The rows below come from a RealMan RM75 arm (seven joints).
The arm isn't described. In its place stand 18 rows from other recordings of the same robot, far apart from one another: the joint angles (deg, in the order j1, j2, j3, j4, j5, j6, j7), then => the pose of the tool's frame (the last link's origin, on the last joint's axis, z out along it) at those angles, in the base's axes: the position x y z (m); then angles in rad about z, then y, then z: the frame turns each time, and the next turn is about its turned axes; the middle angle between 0 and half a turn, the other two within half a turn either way.
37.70 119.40 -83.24 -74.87 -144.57 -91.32 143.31 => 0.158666 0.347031 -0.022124 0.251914 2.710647 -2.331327
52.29 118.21 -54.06 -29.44 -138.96 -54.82 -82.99 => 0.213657 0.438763 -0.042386 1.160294 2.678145 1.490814
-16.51 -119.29 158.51 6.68 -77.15 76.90 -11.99 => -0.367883 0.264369 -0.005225 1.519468 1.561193 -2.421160
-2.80 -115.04 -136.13 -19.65 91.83 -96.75 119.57 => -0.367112 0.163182 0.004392 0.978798 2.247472 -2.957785
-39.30 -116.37 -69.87 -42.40 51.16 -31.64 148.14 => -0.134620 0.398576 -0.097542 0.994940 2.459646 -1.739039
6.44 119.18 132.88 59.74 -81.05 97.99 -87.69 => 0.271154 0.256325 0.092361 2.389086 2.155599 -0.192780
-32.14 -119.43 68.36 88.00 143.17 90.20 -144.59 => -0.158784 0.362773 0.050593 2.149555 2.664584 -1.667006
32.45 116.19 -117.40 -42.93 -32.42 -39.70 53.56 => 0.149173 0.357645 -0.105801 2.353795 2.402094 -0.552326
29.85 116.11 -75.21 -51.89 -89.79 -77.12 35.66 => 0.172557 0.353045 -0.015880 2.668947 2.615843 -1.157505
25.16 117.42 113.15 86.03 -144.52 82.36 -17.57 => 0.215910 0.361442 0.071266 0.980771 2.528298 -1.036964
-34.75 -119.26 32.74 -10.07 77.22 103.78 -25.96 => -0.216363 0.289550 -0.036368 0.635897 1.736388 -2.767981
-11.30 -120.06 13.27 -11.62 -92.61 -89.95 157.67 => -0.333876 0.201089 -0.050311 1.287758 1.737627 -2.694017
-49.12 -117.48 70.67 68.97 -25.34 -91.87 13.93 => -0.140021 0.401898 0.023350 2.654615 2.579034 -1.480039
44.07 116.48 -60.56 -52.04 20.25 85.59 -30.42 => 0.248546 0.385442 0.019861 0.220284 2.578122 -1.840360
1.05 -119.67 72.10 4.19 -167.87 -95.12 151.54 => -0.396443 0.148810 0.037797 1.496770 1.406209 -2.554213
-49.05 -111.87 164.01 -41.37 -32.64 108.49 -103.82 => -0.238296 0.373274 0.109621 0.759156 2.344588 3.031141
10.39 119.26 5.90 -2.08 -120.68 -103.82 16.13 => 0.324600 0.187918 -0.017224 2.173512 1.828049 -0.705345
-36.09 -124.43 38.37 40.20 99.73 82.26 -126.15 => -0.191989 0.375982 -0.000273 0.693562 2.272879 2.606669
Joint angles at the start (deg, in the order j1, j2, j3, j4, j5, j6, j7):
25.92 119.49 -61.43 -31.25 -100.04 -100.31 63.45
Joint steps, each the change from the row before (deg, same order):
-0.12 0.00 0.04 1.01 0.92 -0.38 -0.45
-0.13 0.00 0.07 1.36 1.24 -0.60 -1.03
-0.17 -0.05 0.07 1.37 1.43 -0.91 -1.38
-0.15 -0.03 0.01 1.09 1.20 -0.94 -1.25
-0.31 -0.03 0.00 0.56 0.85 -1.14 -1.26
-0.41 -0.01 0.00 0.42 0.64 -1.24 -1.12
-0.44 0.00 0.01 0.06 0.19 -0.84 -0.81
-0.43 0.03 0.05 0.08 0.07 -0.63 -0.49
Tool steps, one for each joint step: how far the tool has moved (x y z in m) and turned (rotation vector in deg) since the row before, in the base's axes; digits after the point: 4 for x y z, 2 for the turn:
0.0002 -0.0020 -0.0004 -0.01 1.21 -0.56
0.0000 -0.0026 -0.0003 0.25 1.68 -0.38
-0.0002 -0.0029 0.0006 0.49 1.96 -0.07
-0.0005 -0.0028 0.0007 0.43 1.72 0.13
-0.0003 -0.0032 0.0015 0.47 1.46 0.56
0.0001 -0.0038 0.0016 0.31 1.36 0.56
0.0007 -0.0032 0.0012 0.25 0.70 0.48
0.0010 -0.0030 0.0006 0.06 0.53 0.14

